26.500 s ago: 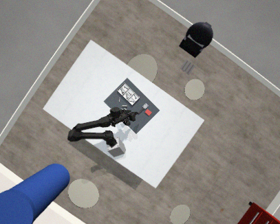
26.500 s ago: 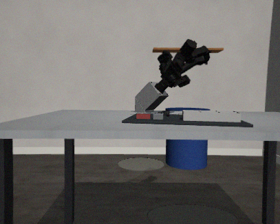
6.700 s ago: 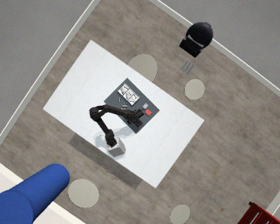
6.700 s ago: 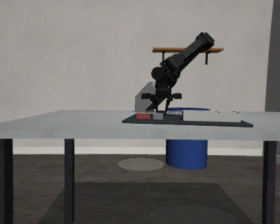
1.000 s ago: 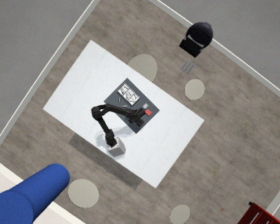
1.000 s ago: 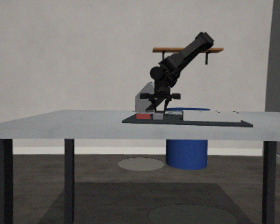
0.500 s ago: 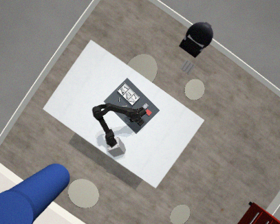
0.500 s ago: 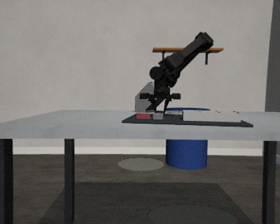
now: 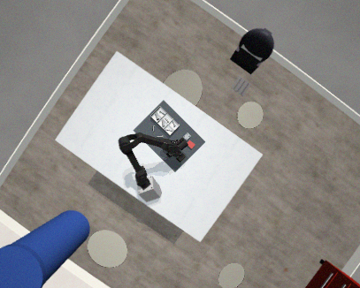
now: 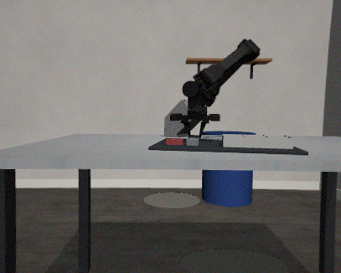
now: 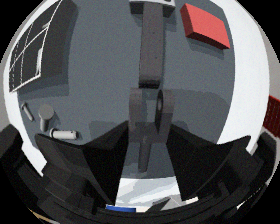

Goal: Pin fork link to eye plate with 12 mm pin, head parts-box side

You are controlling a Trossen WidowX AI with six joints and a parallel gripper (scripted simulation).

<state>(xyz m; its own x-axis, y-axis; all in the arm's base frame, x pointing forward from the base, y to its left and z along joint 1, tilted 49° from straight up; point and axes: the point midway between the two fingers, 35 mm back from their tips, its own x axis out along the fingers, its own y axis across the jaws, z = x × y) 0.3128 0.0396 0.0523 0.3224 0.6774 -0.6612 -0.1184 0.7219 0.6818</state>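
My gripper is now 3 cm above the fork link. The rest, counted from my hand: grey pin: 4 cm behind, 11 cm to the left, 3 cm below; then dark mat: 4 cm ahead, 11 cm to the left, 5 cm below; then eye plate: 6 cm ahead, 1 cm to the left, 3 cm below.
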